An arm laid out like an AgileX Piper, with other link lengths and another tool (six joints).
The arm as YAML. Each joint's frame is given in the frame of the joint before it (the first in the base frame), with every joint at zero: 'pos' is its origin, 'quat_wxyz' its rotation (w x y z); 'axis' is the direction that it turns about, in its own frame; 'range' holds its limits. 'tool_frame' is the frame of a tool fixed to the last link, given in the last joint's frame.
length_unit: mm
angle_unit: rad
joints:
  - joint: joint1
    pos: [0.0, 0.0, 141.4]
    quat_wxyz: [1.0, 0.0, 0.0, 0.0]
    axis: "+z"
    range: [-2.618, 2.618]
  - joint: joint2
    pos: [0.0, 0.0, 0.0]
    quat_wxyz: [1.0, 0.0, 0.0, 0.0]
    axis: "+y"
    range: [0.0, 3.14]
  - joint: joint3
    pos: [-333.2, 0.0, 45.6]
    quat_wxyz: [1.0, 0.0, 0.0, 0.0]
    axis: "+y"
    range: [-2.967, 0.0]
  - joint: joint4
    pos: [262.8, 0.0, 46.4]
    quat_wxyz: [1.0, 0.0, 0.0, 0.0]
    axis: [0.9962, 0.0, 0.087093]
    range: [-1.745, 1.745]
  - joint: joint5
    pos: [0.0, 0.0, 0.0]
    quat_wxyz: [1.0, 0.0, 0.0, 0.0]
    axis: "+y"
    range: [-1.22, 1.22]
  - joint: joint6
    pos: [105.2, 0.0, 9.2]
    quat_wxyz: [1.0, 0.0, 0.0, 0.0]
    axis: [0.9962, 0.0, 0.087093]
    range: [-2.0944, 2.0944]
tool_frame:
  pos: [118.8, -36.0, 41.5]
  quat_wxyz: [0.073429, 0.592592, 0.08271, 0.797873]
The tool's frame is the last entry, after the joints.
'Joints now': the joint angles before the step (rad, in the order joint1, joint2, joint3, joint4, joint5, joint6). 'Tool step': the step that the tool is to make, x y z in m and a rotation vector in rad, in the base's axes. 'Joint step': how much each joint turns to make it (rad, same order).
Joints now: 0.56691, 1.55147, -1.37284, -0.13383, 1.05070, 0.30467
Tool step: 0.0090, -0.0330, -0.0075, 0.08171, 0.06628, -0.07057
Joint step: -0.14904, -0.00001, -0.00111, 0.14567, 0.01554, -0.10151
